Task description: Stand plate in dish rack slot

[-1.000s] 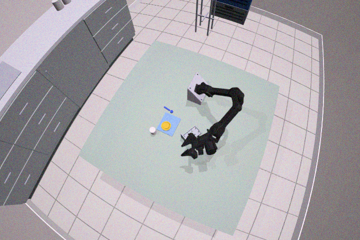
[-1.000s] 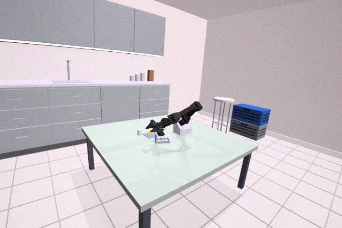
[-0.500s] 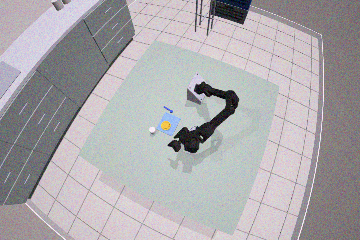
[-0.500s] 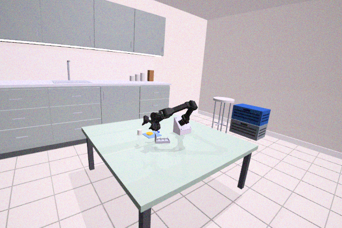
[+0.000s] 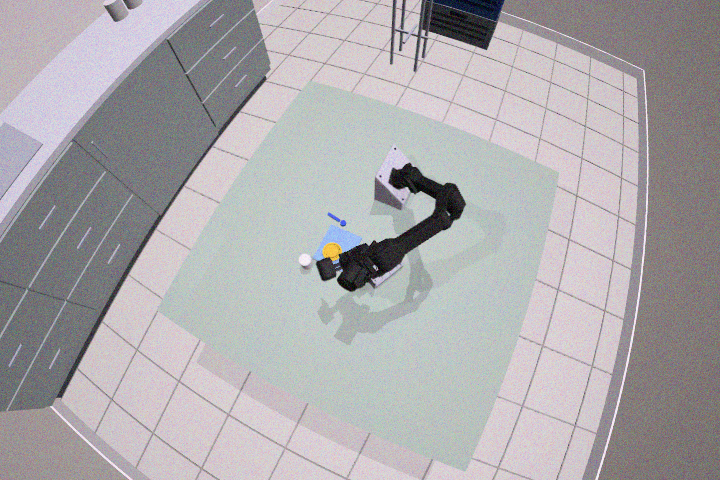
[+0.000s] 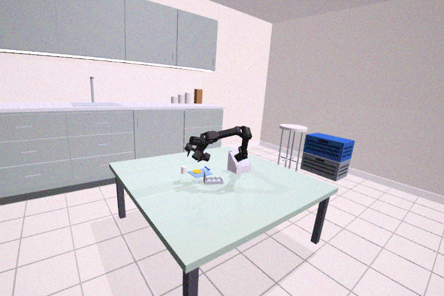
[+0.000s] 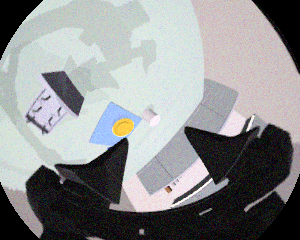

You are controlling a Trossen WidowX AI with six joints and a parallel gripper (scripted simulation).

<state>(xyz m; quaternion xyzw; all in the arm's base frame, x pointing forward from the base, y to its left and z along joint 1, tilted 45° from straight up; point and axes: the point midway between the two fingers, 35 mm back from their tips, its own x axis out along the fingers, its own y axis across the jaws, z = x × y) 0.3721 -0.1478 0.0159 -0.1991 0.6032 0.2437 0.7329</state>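
My gripper tip is 80 mm past the yellow plate, 40 mm to the left of it and 130 mm above it. Also, from my gripper tip: grey dish rack: 70 mm behind, 150 mm to the left, 120 mm below; then blue mat: 100 mm behind, 30 mm to the right, 140 mm below; then white cup: 10 mm behind, 120 mm to the right, 120 mm below.
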